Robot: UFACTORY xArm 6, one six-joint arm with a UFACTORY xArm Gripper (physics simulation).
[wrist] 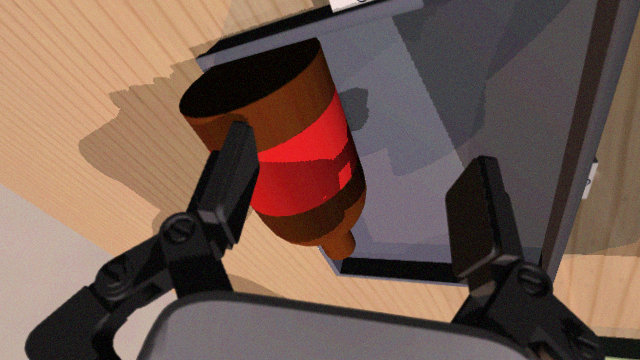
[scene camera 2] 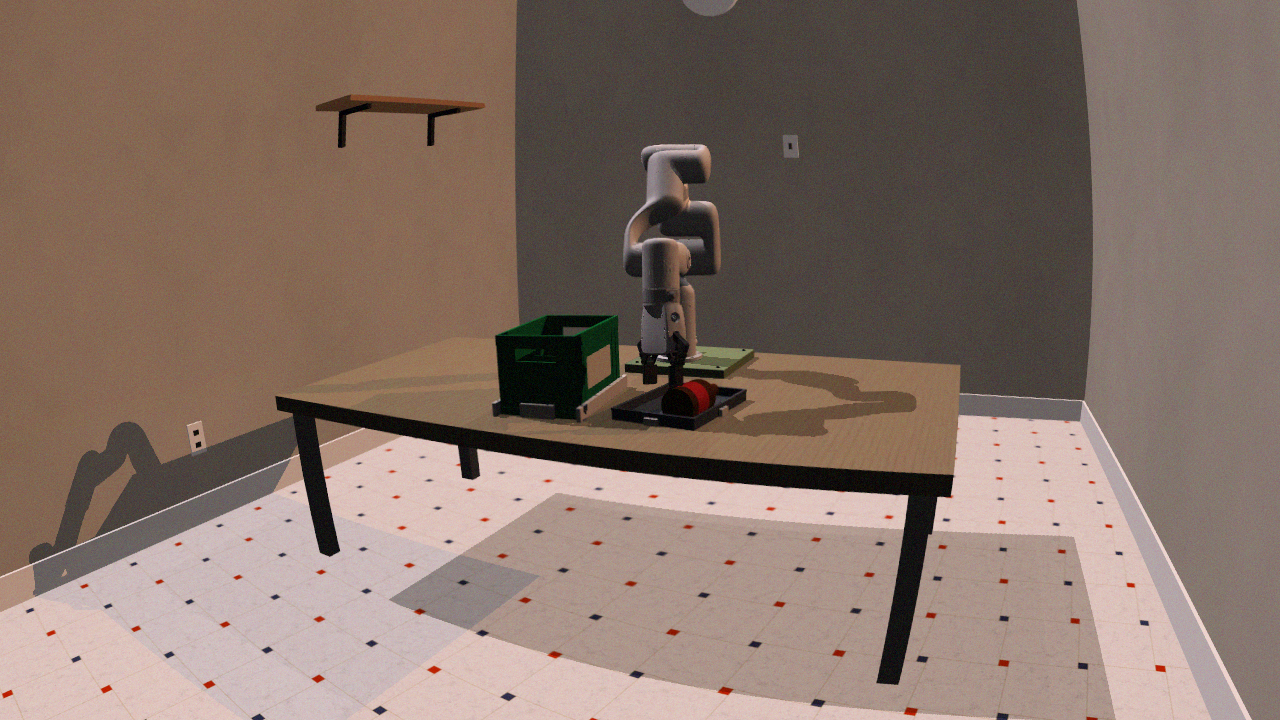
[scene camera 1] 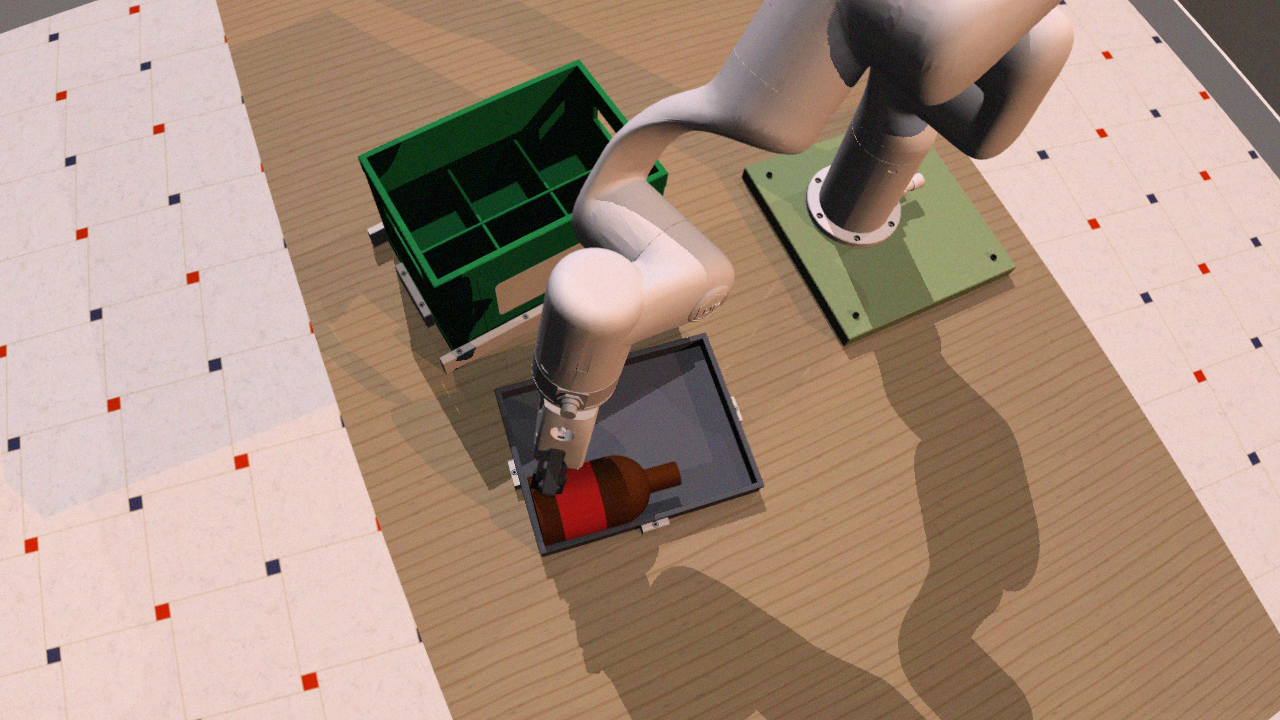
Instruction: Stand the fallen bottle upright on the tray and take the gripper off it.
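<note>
A brown bottle (scene camera 1: 614, 490) appears in the scene, and the wrist view shows the bottle (wrist: 311, 190) too, as does scene camera 2, with the bottle (scene camera 2: 696, 396). A pale rail (scene camera 1: 451, 361) is visible as well, and there is another view of the rail (scene camera 2: 594, 403). The gripper (scene camera 1: 553, 448) is also the gripper (wrist: 357, 160) of the wrist view and the gripper (scene camera 2: 662, 385) of scene camera 2.
</note>
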